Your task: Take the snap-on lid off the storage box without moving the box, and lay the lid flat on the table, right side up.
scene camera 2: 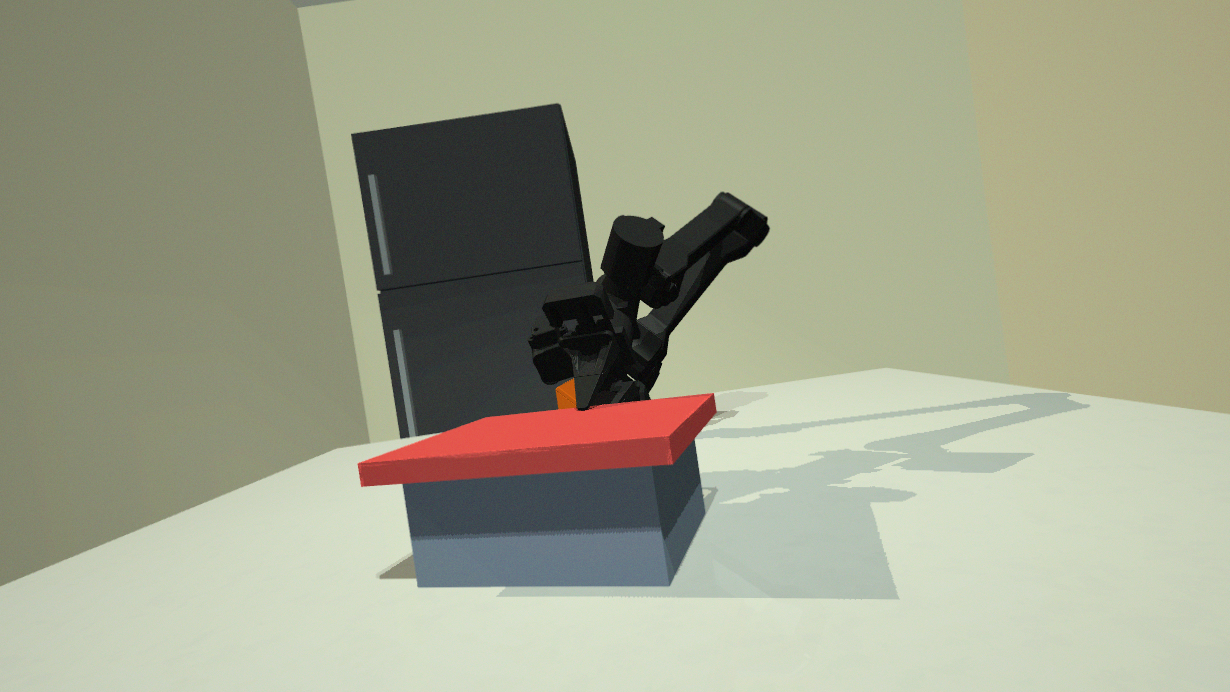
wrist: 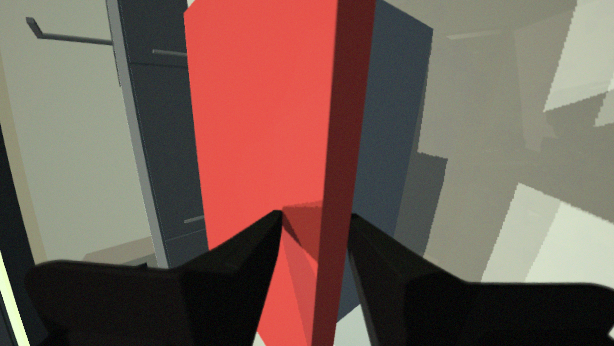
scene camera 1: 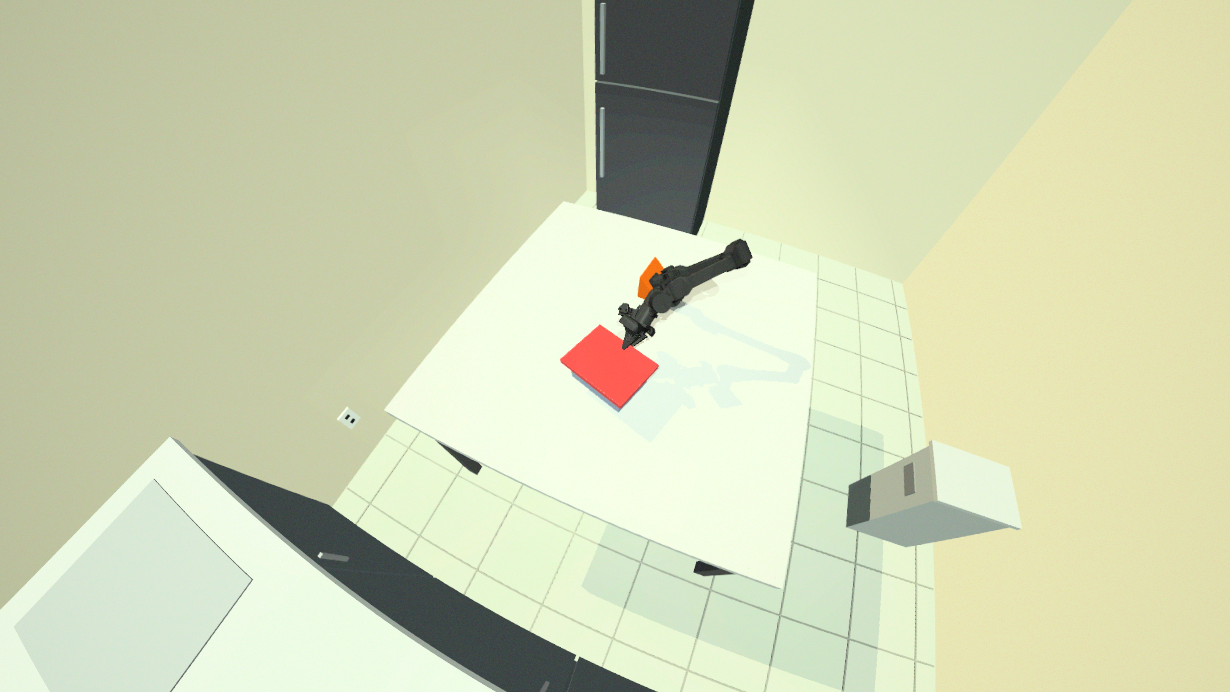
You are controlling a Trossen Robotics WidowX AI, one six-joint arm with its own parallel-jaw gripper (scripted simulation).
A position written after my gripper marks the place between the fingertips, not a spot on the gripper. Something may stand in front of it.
In view: my gripper (scene camera 2: 588, 420), a red lid (scene camera 2: 653, 432) and a grey-blue storage box (scene camera 2: 632, 526).
The red lid also shows in the wrist view (wrist: 278, 101) and in scene camera 1 (scene camera 1: 598, 359). The grey-blue storage box also shows in the wrist view (wrist: 401, 44). My gripper shows as well in the wrist view (wrist: 314, 220) and in scene camera 1 (scene camera 1: 624, 349).
